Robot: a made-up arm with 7 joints. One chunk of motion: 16 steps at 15 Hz.
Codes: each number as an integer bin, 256 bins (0 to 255) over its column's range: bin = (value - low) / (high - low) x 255, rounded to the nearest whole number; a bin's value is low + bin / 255 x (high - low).
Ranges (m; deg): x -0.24..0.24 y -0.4..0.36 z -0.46..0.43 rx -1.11..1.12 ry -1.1..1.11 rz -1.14..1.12
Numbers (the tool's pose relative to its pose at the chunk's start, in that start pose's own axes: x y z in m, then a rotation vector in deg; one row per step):
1: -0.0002 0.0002 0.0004 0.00 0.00 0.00
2: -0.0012 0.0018 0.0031 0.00 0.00 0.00
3: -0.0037 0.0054 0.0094 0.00 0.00 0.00
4: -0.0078 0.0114 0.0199 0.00 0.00 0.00
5: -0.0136 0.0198 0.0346 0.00 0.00 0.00
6: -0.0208 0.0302 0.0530 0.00 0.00 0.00
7: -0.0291 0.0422 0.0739 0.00 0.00 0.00
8: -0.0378 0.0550 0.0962 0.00 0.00 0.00
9: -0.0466 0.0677 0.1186 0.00 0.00 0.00
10: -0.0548 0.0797 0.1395 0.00 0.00 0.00
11: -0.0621 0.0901 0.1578 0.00 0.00 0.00
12: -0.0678 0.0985 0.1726 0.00 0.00 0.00
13: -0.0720 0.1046 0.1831 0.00 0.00 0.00
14: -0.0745 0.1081 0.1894 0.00 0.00 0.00
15: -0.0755 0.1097 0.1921 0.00 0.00 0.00
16: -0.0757 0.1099 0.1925 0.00 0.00 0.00
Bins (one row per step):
1: 127 134 132 127 127 129
2: 127 135 133 127 127 129
3: 126 136 134 127 127 129
4: 123 138 137 127 127 129
5: 120 141 142 127 127 129
6: 116 144 147 127 127 129
7: 112 148 153 127 127 129
8: 107 153 159 127 127 129
9: 103 157 166 127 127 129
10: 98 161 172 127 127 129
11: 95 164 177 127 127 129
12: 91 167 181 127 127 129
13: 89 169 184 127 127 129
14: 88 170 186 127 127 129
15: 87 171 187 127 127 129
16: 87 171 187 127 127 129

